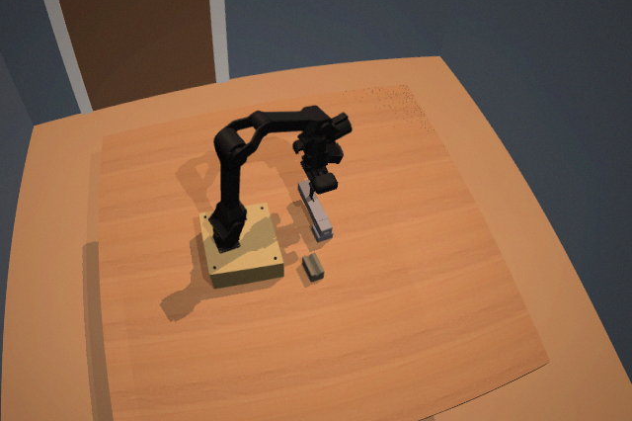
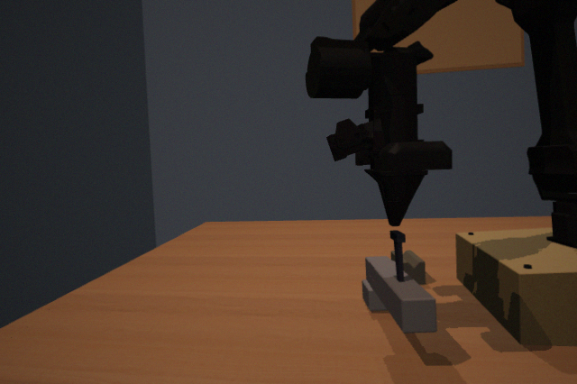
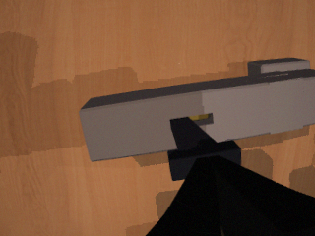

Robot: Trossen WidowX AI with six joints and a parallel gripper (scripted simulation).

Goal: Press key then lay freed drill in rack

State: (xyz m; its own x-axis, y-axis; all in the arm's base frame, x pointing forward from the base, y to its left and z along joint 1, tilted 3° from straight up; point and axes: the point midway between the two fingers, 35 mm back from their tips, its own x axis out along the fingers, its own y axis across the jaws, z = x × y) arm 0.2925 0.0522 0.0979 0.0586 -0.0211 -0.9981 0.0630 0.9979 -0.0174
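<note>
Now: gripper tip 4 cm above the dark key. Round my gripper tip: rack: 9 cm behind, 19 cm to the right, 12 cm below; then drill: 1 cm behind, 5 cm to the right, 9 cm below; then grey housing: 1 cm behind, 3 cm to the right, 10 cm below.
</note>
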